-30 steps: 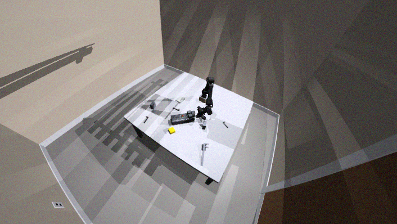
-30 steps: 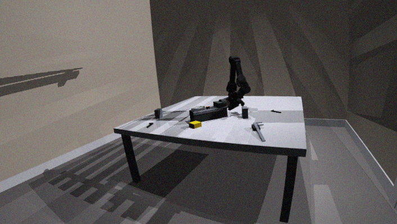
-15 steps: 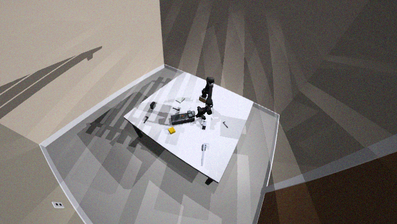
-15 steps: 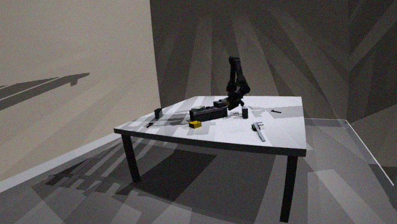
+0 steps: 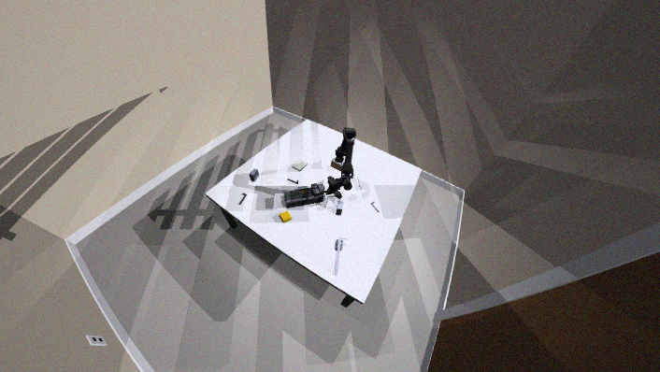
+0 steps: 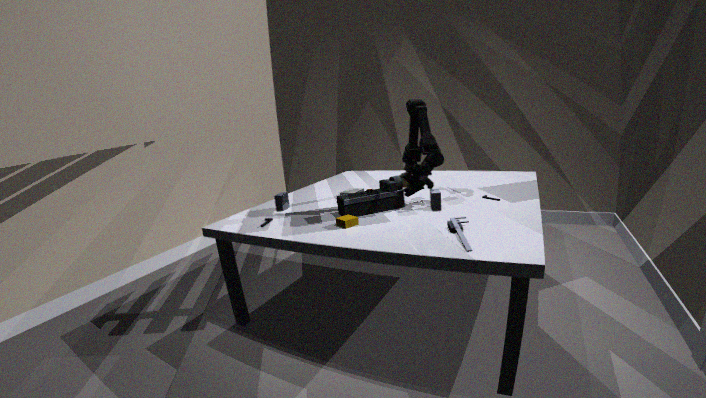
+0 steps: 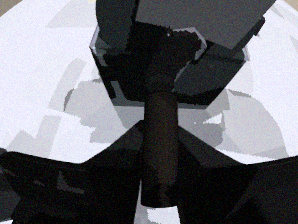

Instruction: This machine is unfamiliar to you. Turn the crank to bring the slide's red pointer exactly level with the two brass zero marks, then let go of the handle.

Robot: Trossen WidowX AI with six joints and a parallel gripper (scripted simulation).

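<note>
Now: the red pointer 13 cm to the right of my gripper tip, 9 cm ahead of it and 5 cm above it. Also, from my gripper tip: yellow block: 28 cm ahead, 17 cm to the right, 2 cm below; then dark crank handle: 3 cm above, 1 cm to the left, 1 cm behind.
</note>
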